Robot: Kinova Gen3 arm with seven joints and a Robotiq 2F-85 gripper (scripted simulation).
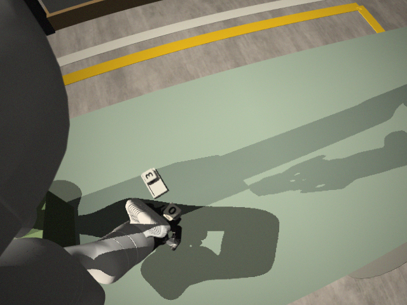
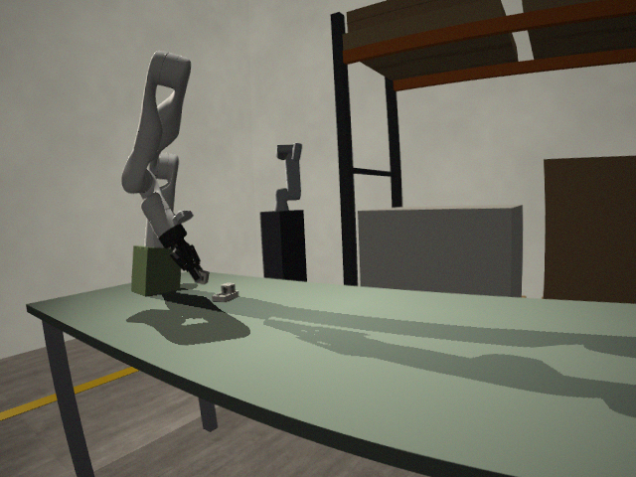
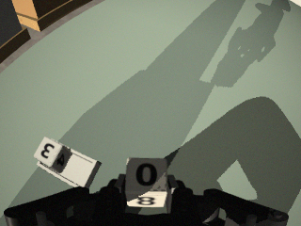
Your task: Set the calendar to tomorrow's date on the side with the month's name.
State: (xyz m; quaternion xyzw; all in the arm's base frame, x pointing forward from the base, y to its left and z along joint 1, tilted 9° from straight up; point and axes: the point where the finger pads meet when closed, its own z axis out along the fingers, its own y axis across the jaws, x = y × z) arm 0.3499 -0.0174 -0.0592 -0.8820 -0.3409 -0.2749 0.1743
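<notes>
Now: hand 10 mm short of the white cube, 10 mm to the right of it and 10 mm above it. Round my hand: white tray: 40 mm behind, 110 mm to the left, 90 mm below.
</notes>
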